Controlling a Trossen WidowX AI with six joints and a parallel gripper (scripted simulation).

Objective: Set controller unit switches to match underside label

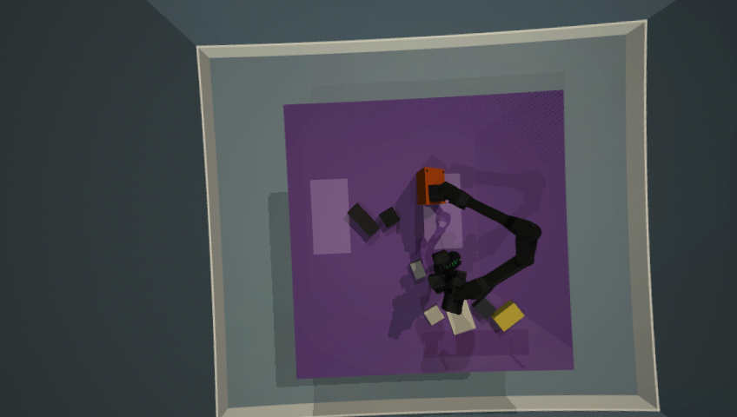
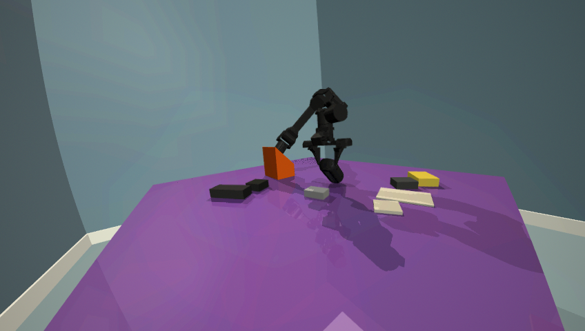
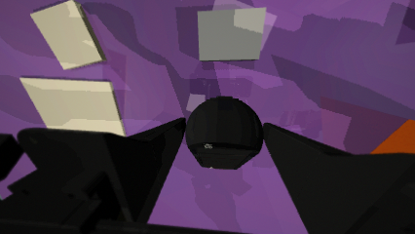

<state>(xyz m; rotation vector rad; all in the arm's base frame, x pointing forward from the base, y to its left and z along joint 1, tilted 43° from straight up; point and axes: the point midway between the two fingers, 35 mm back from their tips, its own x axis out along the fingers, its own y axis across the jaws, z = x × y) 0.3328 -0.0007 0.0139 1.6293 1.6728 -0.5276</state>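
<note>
Right now the light grey block is 2 cm ahead of my gripper tip, 8 cm to the right of it and 9 cm below it. Also, from my gripper tip: dark block: 22 cm ahead, 21 cm to the left, 8 cm below; yellow block: 27 cm ahead, 31 cm to the left, 8 cm below.
</note>
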